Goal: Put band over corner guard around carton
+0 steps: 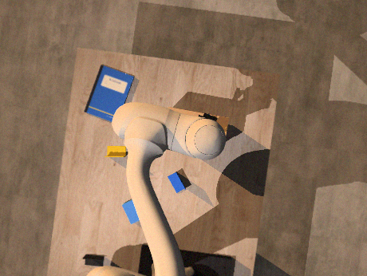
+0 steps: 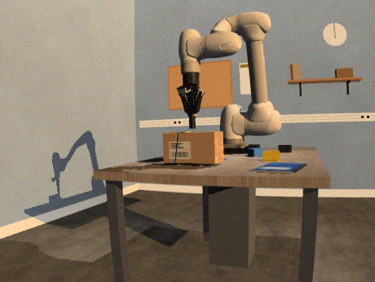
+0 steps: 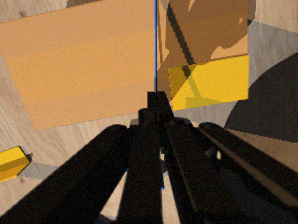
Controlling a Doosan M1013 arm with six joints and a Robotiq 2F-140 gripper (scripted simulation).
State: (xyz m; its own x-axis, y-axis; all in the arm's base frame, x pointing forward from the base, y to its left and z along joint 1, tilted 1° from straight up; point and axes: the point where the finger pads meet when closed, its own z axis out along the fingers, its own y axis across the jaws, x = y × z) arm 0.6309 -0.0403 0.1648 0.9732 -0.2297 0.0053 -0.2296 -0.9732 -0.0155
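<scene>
My hand is 10 mm past the yellow corner guard, 60 mm to the left of it and 60 mm above it. Also, from my hand: blue block 340 mm behind, 240 mm to the left, 170 mm below; small black object 570 mm behind, 380 mm to the left, 180 mm below; brown carton 50 mm ahead, 20 mm to the left, 110 mm below.
</scene>
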